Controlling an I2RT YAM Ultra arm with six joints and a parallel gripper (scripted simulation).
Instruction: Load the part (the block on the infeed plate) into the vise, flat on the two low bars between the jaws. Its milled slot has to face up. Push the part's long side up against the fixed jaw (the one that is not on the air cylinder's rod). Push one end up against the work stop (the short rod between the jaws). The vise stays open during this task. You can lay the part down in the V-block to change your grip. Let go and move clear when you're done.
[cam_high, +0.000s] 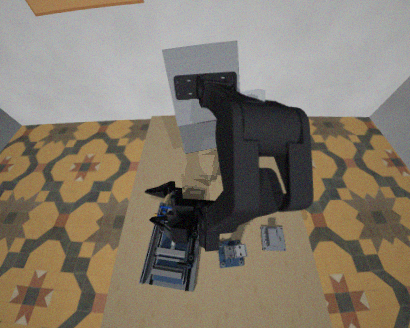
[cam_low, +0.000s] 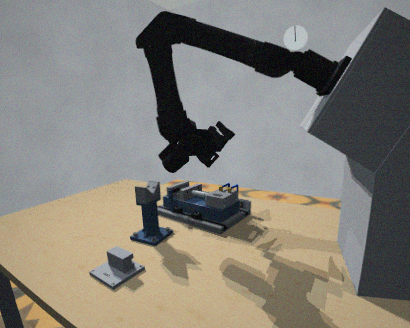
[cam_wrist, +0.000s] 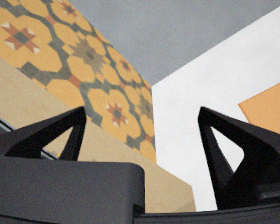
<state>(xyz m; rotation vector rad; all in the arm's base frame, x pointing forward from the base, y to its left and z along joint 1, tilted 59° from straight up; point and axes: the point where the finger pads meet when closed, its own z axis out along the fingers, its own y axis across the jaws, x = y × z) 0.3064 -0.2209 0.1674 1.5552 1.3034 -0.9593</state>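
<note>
Now: hand 100 mm short of the part, 400 mm to the right of it and 220 mm above it. Also, from my hand: air cylinder rod: 70 mm ahead, 40 mm to the left, 170 mm below; air cylinder: 10 mm behind, 60 mm to the left, 170 mm below; moving jaw: 120 mm ahead, 30 mm to the left, 170 mm below.
</note>
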